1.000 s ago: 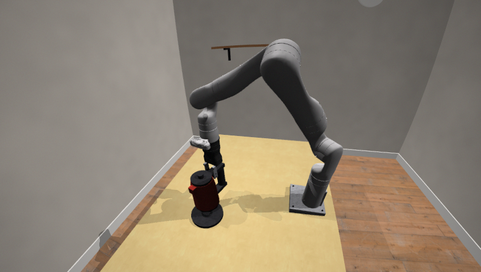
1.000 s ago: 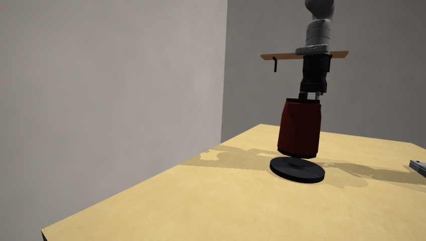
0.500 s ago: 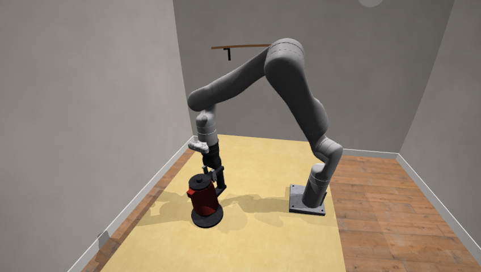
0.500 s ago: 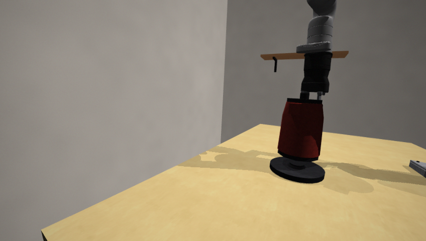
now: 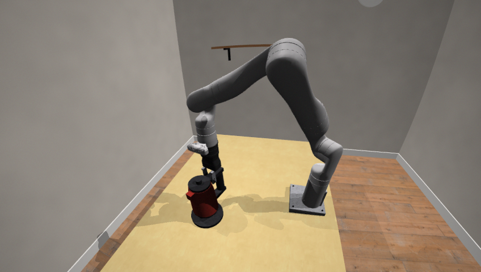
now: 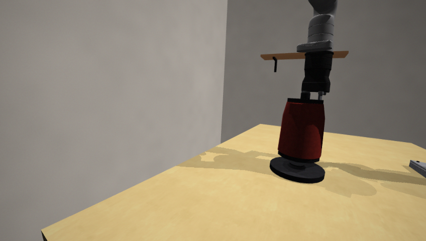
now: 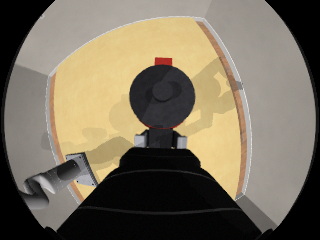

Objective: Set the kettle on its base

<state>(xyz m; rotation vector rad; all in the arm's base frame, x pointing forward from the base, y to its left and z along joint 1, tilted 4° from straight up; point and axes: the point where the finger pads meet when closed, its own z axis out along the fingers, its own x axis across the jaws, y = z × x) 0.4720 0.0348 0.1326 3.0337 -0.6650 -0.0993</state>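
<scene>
Right now the red kettle is 1 cm ahead of my hand, 3 cm to the left of it and 5 cm below it. Round my hand: round black base (3 cm ahead, 6 cm to the left, 17 cm below).
</scene>
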